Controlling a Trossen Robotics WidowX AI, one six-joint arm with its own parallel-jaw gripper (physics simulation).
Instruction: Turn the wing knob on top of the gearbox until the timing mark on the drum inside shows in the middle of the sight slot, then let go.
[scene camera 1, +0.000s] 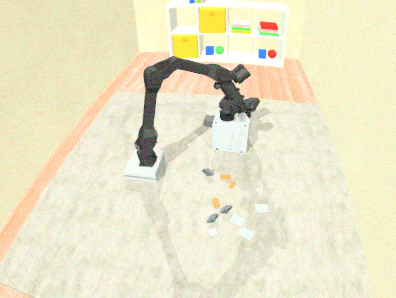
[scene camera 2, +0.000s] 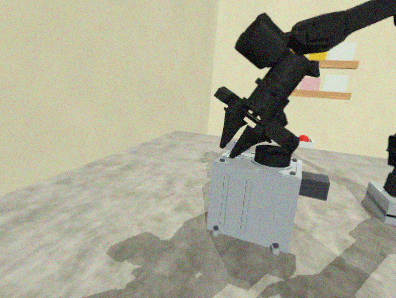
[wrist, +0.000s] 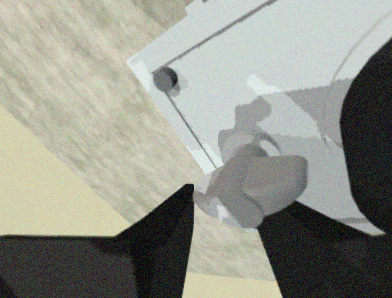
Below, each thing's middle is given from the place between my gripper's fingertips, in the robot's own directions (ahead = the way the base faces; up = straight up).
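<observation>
Grey wing knob (wrist: 255, 181): 1 cm below my hand, 1 cm to the right of it, 2 cm behind it.
</observation>
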